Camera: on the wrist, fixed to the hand. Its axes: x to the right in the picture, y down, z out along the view.
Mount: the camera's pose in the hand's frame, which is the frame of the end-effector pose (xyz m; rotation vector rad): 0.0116 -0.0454 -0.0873 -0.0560 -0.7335 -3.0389
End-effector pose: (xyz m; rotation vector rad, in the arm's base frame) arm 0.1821 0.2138 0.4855 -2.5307 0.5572 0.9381
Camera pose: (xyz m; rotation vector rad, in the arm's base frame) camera 0.2582 0.2079 0.5487 -0.3219 -2.3895 0.0806
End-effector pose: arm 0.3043 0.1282 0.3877 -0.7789 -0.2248 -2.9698
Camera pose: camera 0.2476 0.1591 0.3125 0.3199 0.4796 -0.0409
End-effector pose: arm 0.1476 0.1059 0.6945 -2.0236 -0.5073 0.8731
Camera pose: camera 0.2185 0.0905 0.7620 0.7117 -2.3977 -0.6034
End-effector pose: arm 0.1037 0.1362 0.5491 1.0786 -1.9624 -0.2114
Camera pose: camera 0.1941 0.1206 0.5867 -2.0100 -0.8546 1.4537
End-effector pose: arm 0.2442 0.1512 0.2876 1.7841 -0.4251 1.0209
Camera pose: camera 0.2428 0.2502 0.2832 0.6780 1.5043 -1.6730
